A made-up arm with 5 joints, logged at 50 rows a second.
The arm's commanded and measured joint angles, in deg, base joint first. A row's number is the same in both.
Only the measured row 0 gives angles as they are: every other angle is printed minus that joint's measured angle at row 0.
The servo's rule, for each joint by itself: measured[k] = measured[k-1] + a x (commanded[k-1-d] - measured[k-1]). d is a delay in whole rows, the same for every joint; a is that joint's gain. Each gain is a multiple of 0.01, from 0.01 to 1. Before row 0 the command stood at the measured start. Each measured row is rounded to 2 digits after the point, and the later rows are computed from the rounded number. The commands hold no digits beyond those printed.
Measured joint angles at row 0: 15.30 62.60 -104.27 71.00 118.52
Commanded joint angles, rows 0 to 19: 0.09 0.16 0.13 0.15 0.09; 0.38 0.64 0.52 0.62 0.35; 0.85 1.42 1.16 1.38 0.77; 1.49 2.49 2.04 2.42 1.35; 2.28 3.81 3.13 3.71 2.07; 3.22 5.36 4.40 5.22 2.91; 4.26 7.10 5.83 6.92 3.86; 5.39 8.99 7.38 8.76 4.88; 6.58 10.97 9.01 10.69 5.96; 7.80 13.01 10.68 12.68 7.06; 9.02 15.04 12.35 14.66 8.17; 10.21 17.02 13.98 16.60 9.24; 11.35 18.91 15.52 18.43 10.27; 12.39 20.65 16.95 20.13 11.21; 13.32 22.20 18.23 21.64 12.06; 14.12 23.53 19.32 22.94 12.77; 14.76 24.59 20.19 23.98 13.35; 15.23 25.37 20.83 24.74 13.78; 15.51 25.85 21.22 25.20 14.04; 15.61 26.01 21.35 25.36 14.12
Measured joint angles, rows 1 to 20: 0.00 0.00 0.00 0.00 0.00; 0.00 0.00 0.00 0.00 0.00; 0.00 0.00 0.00 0.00 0.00; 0.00 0.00 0.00 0.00 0.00; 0.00 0.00 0.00 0.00 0.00; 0.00 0.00 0.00 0.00 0.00; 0.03 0.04 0.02 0.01 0.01; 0.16 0.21 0.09 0.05 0.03; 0.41 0.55 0.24 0.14 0.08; 0.80 1.09 0.49 0.30 0.17; 1.33 1.85 0.86 0.54 0.30; 2.01 2.83 1.36 0.87 0.48; 2.82 4.03 1.99 1.29 0.72; 3.75 5.42 2.74 1.81 1.01; 4.77 6.97 3.62 2.43 1.36; 5.86 8.66 4.61 3.15 1.76; 7.00 10.45 5.69 3.96 2.21; 8.16 12.29 6.85 4.84 2.70; 9.31 14.14 8.06 5.79 3.23; 10.42 15.96 9.30 6.79 3.79
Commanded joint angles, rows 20 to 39: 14.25 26.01 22.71 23.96 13.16; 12.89 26.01 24.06 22.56 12.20; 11.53 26.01 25.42 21.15 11.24; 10.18 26.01 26.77 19.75 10.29; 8.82 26.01 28.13 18.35 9.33; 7.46 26.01 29.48 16.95 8.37; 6.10 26.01 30.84 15.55 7.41; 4.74 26.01 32.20 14.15 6.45; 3.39 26.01 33.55 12.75 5.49; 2.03 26.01 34.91 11.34 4.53; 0.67 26.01 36.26 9.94 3.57; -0.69 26.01 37.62 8.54 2.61; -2.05 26.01 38.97 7.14 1.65; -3.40 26.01 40.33 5.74 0.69; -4.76 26.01 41.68 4.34 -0.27; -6.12 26.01 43.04 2.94 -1.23; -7.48 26.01 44.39 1.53 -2.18; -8.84 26.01 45.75 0.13 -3.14; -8.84 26.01 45.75 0.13 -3.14; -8.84 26.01 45.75 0.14 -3.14
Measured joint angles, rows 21 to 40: 11.46 17.71 10.55 7.83 4.37; 12.42 19.34 11.78 8.89 4.96; 13.26 20.81 12.96 9.95 5.55; 13.97 22.09 14.06 10.99 6.13; 14.52 23.14 15.06 11.98 6.68; 14.91 23.94 15.94 12.92 7.20; 14.67 24.52 16.89 13.69 7.62; 14.03 24.94 17.89 14.31 7.94; 13.13 25.24 18.94 14.79 8.17; 12.07 25.46 20.04 15.14 8.32; 10.90 25.61 21.17 15.36 8.39; 9.66 25.72 22.33 15.47 8.39; 8.38 25.80 23.52 15.48 8.32; 7.07 25.86 24.74 15.39 8.19; 5.75 25.90 25.97 15.21 8.00; 4.41 25.93 27.22 14.94 7.76; 3.06 25.95 28.49 14.59 7.47; 1.71 25.97 29.77 14.17 7.13; 0.36 25.98 31.06 13.68 6.75; -0.99 25.99 32.36 13.12 6.33
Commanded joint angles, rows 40 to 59: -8.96 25.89 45.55 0.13 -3.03; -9.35 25.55 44.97 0.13 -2.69; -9.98 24.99 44.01 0.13 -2.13; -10.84 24.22 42.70 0.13 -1.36; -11.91 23.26 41.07 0.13 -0.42; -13.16 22.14 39.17 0.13 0.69; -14.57 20.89 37.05 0.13 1.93; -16.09 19.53 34.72 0.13 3.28; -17.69 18.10 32.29 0.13 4.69; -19.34 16.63 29.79 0.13 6.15; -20.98 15.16 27.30 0.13 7.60; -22.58 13.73 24.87 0.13 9.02; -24.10 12.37 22.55 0.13 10.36; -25.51 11.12 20.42 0.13 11.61; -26.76 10.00 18.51 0.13 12.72; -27.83 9.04 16.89 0.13 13.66; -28.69 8.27 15.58 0.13 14.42; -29.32 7.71 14.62 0.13 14.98; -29.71 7.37 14.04 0.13 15.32; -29.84 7.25 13.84 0.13 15.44
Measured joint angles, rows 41 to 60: -2.35 26.00 33.66 12.51 5.87; -3.71 26.00 34.97 11.84 5.37; -5.07 26.00 36.29 11.12 4.84; -6.43 26.00 37.61 10.35 4.28; -7.30 26.00 38.75 9.63 3.76; -7.85 26.00 39.73 8.97 3.28; -8.25 25.97 40.54 8.35 2.84; -8.65 25.85 41.16 7.77 2.45; -9.13 25.61 41.56 7.24 2.13; -9.75 25.22 41.72 6.74 1.89; -10.53 24.67 41.63 6.28 1.73; -11.48 23.96 41.29 5.85 1.66; -12.59 23.10 40.70 5.45 1.68; -13.85 22.10 39.86 5.08 1.79; -15.23 20.98 38.80 4.73 1.99; -16.71 19.76 37.54 4.41 2.28; -18.25 18.47 36.11 4.11 2.65; -19.81 17.14 34.54 3.83 3.10; -21.35 15.80 32.86 3.57 3.61; -22.85 14.49 31.12 3.33 4.17
